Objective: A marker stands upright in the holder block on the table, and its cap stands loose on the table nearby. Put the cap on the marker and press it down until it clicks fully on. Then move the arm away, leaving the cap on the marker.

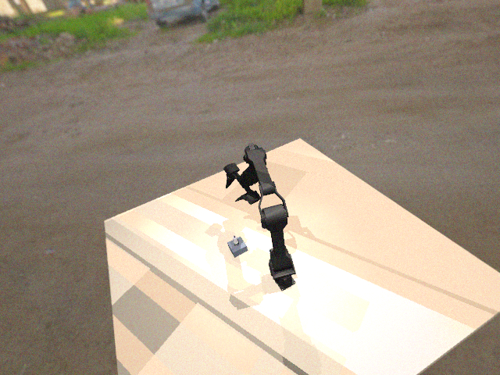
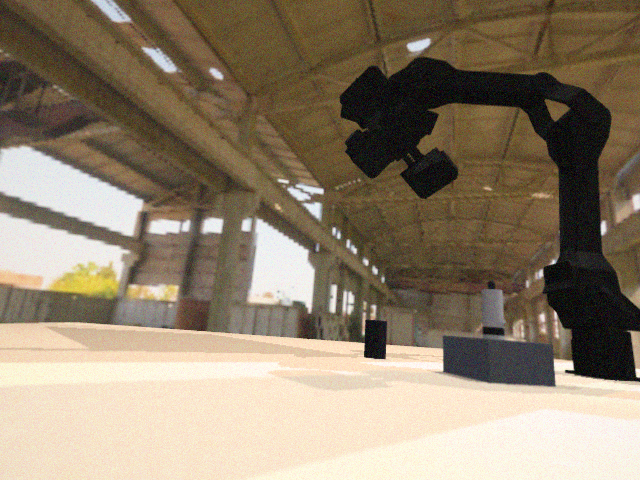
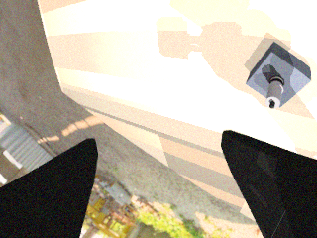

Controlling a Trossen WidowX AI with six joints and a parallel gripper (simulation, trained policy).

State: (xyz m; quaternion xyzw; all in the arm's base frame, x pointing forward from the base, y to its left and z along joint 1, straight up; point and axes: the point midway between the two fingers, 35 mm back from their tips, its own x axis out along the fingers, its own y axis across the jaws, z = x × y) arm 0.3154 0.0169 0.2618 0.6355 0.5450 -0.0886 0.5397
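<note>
My gripper tip is now 210 mm above the dark cap, 110 mm to the left of it and 30 mm past it. Also, from my gripper tip: grey holder block: 220 mm below, 80 mm behind, 50 mm to the left.
</note>
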